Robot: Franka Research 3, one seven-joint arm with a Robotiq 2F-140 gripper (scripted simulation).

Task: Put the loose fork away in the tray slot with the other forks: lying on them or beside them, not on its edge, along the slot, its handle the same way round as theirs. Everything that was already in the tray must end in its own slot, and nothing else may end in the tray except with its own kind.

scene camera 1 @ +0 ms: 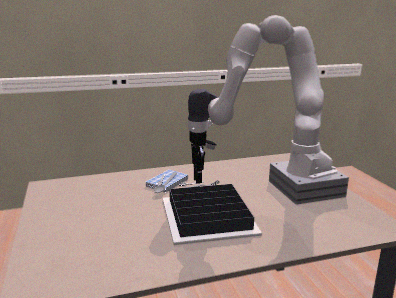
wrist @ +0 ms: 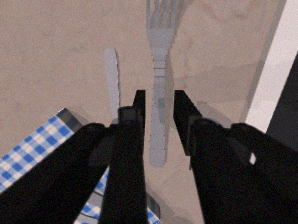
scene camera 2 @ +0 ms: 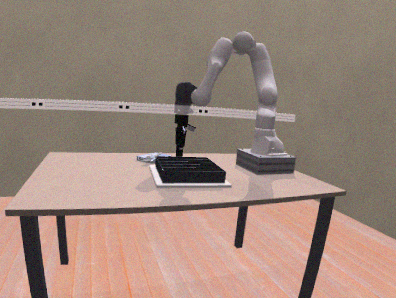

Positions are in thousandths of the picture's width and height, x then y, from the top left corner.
In view: the gripper (wrist: 535, 467) and a black cutlery tray (scene camera 1: 580, 669).
The black cutlery tray shows as well in scene camera 2 (scene camera 2: 436, 569).
